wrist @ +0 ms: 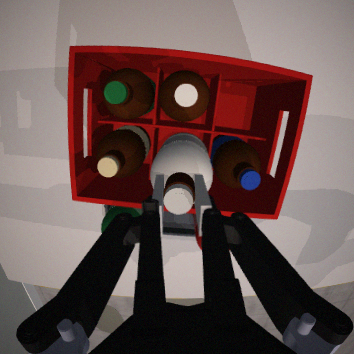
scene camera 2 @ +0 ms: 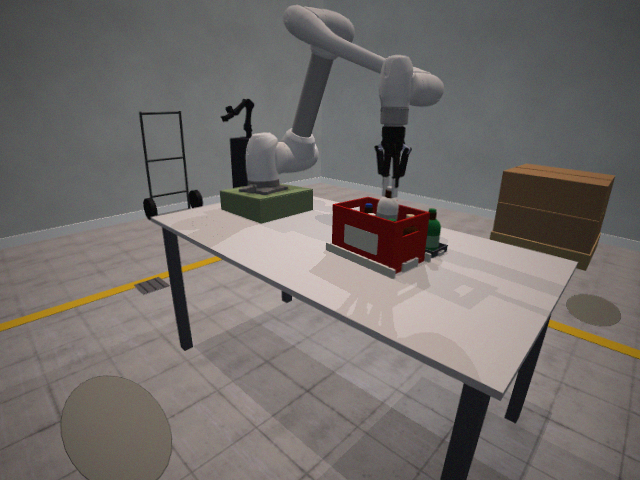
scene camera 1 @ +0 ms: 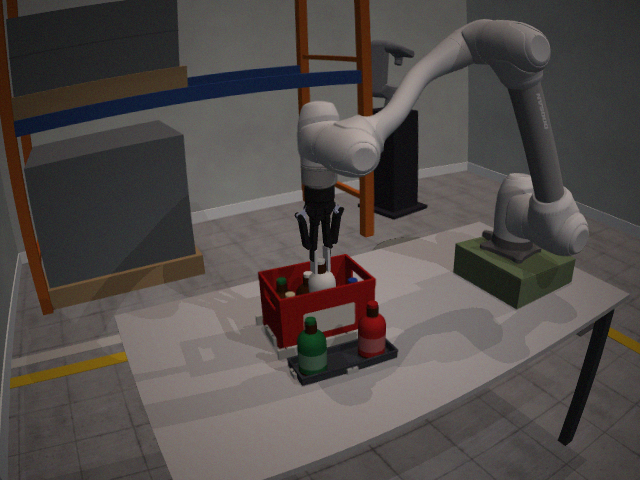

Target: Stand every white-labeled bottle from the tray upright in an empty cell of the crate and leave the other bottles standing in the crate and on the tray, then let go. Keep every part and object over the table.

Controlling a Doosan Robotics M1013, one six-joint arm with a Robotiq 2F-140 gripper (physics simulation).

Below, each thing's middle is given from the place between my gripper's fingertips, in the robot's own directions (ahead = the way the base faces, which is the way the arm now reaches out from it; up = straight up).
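The white bottle [wrist: 183, 154] is 5 cm below my hand. There's a blue-capped bottle [wrist: 236, 164] that's 9 cm behind my hand, 3 cm to the left of it and 12 cm below it, and a cream-capped bottle [wrist: 120, 153] that's 9 cm ahead of my hand, 2 cm to the right of it and 12 cm below it. The white-capped bottle [wrist: 183, 95] is 9 cm to the right of my hand, 2 cm behind it and 12 cm below it.
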